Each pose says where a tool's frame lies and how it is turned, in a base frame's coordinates. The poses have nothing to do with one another.
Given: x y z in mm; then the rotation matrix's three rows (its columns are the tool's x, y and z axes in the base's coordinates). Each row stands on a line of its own.
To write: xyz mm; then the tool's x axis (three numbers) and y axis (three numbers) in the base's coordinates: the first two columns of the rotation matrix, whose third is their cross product. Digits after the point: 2 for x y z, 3 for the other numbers.
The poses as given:
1:
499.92 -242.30 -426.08
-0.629 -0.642 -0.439
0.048 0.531 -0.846
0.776 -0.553 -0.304
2:
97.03 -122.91 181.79
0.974 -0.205 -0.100
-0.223 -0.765 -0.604
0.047 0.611 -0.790
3:
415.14 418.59 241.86
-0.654 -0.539 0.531
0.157 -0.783 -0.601
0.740 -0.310 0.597
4:
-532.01 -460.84 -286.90
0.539 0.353 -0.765
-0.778 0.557 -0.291
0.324 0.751 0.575
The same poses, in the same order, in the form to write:
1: 499.92 -242.30 -426.08 -0.629 0.048 0.776 -0.642 0.531 -0.553
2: 97.03 -122.91 181.79 0.974 -0.223 0.047 -0.205 -0.765 0.611
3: 415.14 418.59 241.86 -0.654 0.157 0.740 -0.539 -0.783 -0.310
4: -532.01 -460.84 -286.90 0.539 -0.778 0.324 0.353 0.557 0.751
